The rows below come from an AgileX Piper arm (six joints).
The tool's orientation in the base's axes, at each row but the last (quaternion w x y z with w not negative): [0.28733, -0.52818, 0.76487, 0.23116]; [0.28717, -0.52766, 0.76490, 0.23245]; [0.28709, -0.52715, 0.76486, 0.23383]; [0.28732, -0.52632, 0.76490, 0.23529]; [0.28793, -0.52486, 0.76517, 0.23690]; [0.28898, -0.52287, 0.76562, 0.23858]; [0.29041, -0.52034, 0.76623, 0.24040]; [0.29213, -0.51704, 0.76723, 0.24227]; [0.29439, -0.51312, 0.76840, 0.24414]
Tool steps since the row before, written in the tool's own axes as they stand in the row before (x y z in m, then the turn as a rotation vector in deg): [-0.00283, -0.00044, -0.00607, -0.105, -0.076, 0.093]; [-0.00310, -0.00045, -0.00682, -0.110, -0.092, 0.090]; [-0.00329, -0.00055, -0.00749, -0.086, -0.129, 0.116]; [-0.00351, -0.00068, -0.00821, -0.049, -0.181, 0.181]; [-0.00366, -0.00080, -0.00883, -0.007, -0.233, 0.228]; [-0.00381, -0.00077, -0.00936, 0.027, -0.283, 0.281]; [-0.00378, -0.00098, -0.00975, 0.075, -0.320, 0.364]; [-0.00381, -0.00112, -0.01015, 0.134, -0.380, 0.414]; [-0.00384, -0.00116, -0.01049, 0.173, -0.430, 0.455]
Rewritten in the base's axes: [0.00001, -0.00223, 0.00633, 0.119, 0.107, 0.000]; [-0.00004, -0.00255, 0.00706, 0.135, 0.103, 0.005]; [-0.00001, -0.00292, 0.00766, 0.168, 0.091, -0.032]; [0.00005, -0.00331, 0.00832, 0.219, 0.092, -0.108]; [0.00009, -0.00370, 0.00885, 0.265, 0.078, -0.174]; [0.00001, -0.00398, 0.00932, 0.312, 0.074, -0.239]; [0.00011, -0.00439, 0.00954, 0.349, 0.085, -0.334]; [0.00016, -0.00475, 0.00981, 0.398, 0.059, -0.415]; [0.00012, -0.00504, 0.01004, 0.441, 0.044, -0.475]
